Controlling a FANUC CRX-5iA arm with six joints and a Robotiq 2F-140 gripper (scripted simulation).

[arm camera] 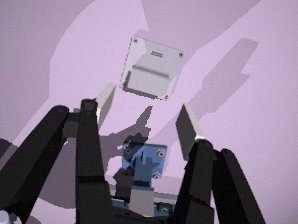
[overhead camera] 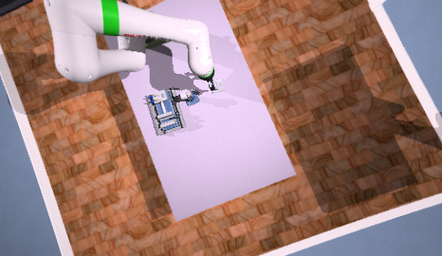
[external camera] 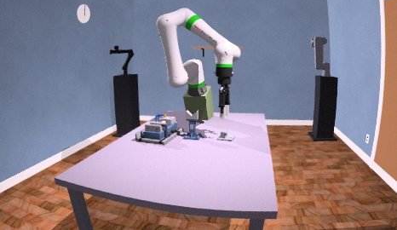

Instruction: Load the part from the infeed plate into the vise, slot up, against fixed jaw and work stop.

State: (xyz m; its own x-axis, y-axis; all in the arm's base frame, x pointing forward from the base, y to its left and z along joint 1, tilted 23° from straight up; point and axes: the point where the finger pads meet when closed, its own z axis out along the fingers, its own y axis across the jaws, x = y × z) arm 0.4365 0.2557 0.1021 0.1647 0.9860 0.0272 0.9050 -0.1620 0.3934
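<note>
Right now the part is 13 cm below my hand and 1 cm to the left of it. Also, from my hand: air cylinder rod (38 cm to the right, 7 cm below, 1 cm ahead).
</note>
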